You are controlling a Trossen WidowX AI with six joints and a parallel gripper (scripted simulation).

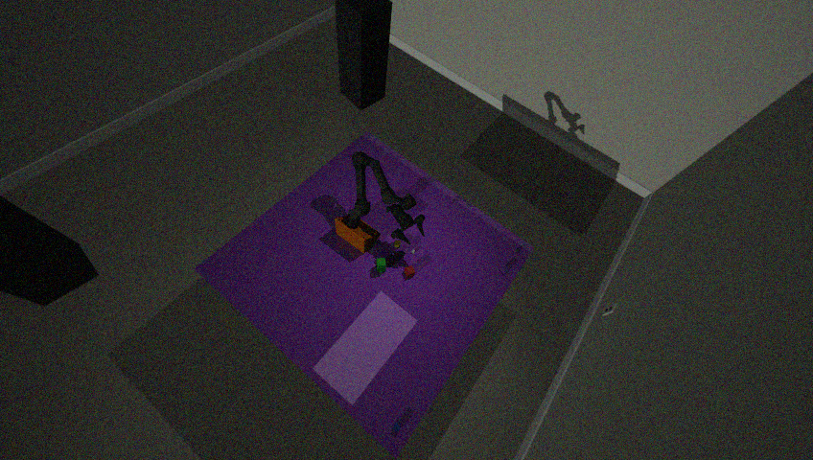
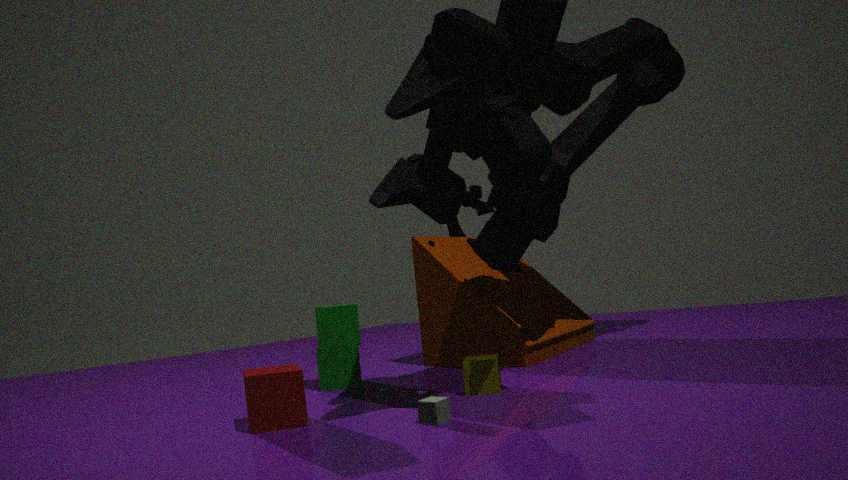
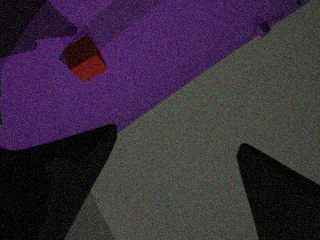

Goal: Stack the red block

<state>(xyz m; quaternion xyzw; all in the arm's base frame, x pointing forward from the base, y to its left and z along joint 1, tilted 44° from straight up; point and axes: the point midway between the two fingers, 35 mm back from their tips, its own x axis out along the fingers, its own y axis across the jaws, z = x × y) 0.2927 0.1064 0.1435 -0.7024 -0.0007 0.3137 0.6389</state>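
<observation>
The red block is 6 cm ahead of my gripper tip, 8 cm to the right of it and 17 cm below it. Also, from my gripper tip: small white cube: 1 cm behind, 2 cm to the left, 18 cm below; then yellow block: 10 cm behind, 2 cm to the right, 18 cm below.
</observation>
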